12 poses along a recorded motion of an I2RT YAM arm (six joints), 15 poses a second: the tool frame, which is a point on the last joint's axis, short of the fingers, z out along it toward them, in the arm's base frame.
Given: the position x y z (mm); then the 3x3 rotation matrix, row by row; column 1 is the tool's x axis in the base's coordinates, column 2 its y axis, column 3 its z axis. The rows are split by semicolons.
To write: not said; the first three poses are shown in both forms.
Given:
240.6 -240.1 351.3; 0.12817 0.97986 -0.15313; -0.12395 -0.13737 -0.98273; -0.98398 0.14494 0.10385
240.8 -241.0 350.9; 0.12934 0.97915 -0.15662; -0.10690 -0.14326 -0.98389; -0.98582 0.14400 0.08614
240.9 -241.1 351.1; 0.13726 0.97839 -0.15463; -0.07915 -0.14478 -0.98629; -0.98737 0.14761 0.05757
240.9 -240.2 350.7; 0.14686 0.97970 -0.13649; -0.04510 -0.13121 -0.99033; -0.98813 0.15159 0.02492
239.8 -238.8 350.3; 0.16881 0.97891 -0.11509; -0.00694 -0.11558 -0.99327; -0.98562 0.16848 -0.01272
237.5 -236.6 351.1; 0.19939 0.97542 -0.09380; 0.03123 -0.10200 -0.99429; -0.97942 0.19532 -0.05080
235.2 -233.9 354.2; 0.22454 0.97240 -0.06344; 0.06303 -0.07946 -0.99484; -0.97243 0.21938 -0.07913
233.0 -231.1 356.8; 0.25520 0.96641 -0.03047; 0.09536 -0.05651 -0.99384; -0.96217 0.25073 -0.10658
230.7 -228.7 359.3; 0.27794 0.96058 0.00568; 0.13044 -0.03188 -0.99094; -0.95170 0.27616 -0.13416
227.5 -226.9 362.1; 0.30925 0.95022 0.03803; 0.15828 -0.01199 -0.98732; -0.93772 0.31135 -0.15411
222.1 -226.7 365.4; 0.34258 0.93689 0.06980; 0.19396 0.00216 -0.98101; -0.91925 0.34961 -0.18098
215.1 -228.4 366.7; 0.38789 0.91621 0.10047; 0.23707 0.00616 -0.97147; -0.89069 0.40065 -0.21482
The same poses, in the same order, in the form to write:
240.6 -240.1 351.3 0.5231 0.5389 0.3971 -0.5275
240.8 -241.0 350.9 0.5177 0.5446 0.4004 -0.5244
240.9 -241.1 351.1 0.5124 0.5533 0.4063 -0.5160
240.9 -240.2 350.7 0.5100 0.5597 0.4174 -0.5023
239.8 -238.8 350.3 0.5100 0.5695 0.4267 -0.4832
237.5 -236.6 351.1 0.5115 0.5814 0.4328 -0.4615
235.2 -233.9 354.2 0.5162 0.5880 0.4402 -0.4404
233.0 -231.1 356.8 0.5225 0.5955 0.4458 -0.4168
230.7 -228.7 359.3 0.5272 0.6008 0.4540 -0.3936
227.5 -226.9 362.1 0.5346 0.6073 0.4563 -0.3703
222.1 -226.7 365.4 0.5394 0.6167 0.4584 -0.3443
215.1 -228.4 366.7 0.5430 0.6318 0.4564 -0.3127

